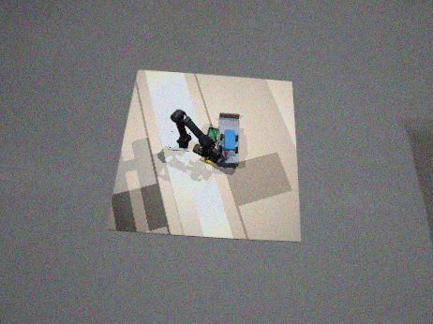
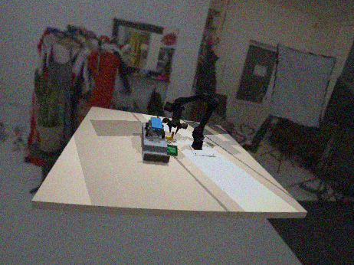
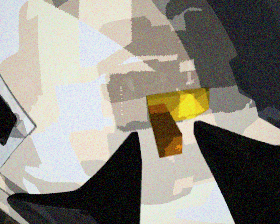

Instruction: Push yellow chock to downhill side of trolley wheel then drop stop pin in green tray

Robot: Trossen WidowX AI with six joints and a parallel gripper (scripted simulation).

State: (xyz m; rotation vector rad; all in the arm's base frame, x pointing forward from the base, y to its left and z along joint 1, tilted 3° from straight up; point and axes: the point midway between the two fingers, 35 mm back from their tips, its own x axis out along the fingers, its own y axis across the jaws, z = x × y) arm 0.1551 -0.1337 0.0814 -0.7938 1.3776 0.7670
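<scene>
Right now my gripper tip is 2 cm short of the yellow chock, 1 cm to the left of it and 3 cm above it. Also, from my gripper tip: blue trolley 17 cm ahead, 8 cm to the left, 6 cm above; red-headed stop pin 13 cm ahead, 2 cm to the right, 8 cm above; grey ramp 17 cm ahead, 9 cm to the left.
</scene>
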